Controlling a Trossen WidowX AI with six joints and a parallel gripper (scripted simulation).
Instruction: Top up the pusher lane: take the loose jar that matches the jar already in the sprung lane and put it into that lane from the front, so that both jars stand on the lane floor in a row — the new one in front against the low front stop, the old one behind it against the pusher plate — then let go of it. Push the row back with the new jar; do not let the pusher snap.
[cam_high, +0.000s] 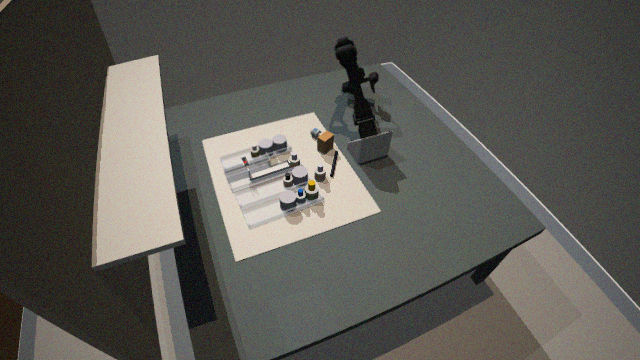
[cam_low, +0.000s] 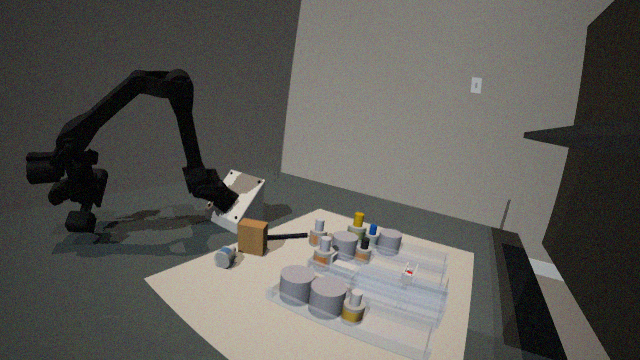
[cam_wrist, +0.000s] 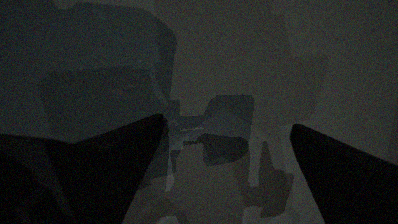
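Right now the black stick is 40 cm to the left of my gripper tip, 32 cm ahead of it and 2 cm below it. Also, from my gripper tip: clear lane rack: 63 cm ahead, 37 cm to the left; shelf: 98 cm ahead, 42 cm to the left, 34 cm above; brown box: 32 cm ahead, 30 cm to the left, 1 cm above.
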